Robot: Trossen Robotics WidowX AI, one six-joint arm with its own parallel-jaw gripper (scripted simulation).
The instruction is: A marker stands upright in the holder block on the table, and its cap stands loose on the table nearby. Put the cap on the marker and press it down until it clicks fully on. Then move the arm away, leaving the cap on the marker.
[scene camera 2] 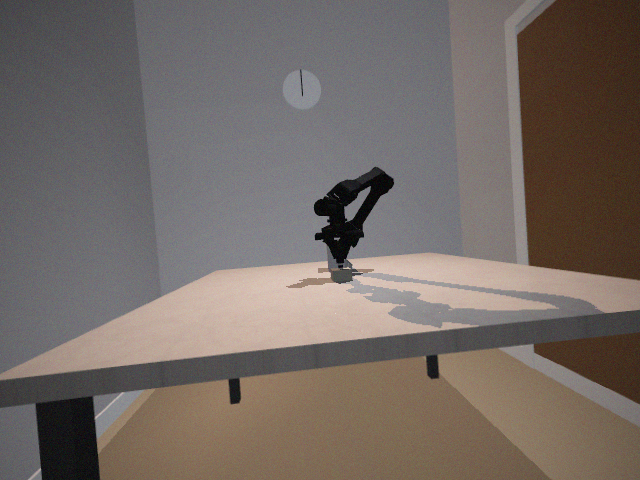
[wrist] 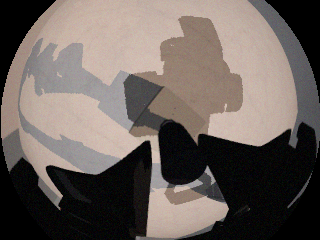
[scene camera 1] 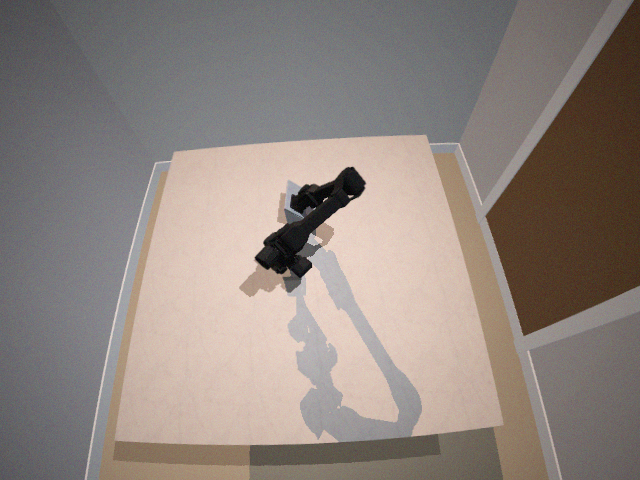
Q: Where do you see a dark cap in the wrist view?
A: At 181,160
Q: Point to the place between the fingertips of my gripper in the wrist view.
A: At 175,142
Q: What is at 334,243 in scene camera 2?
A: My gripper.
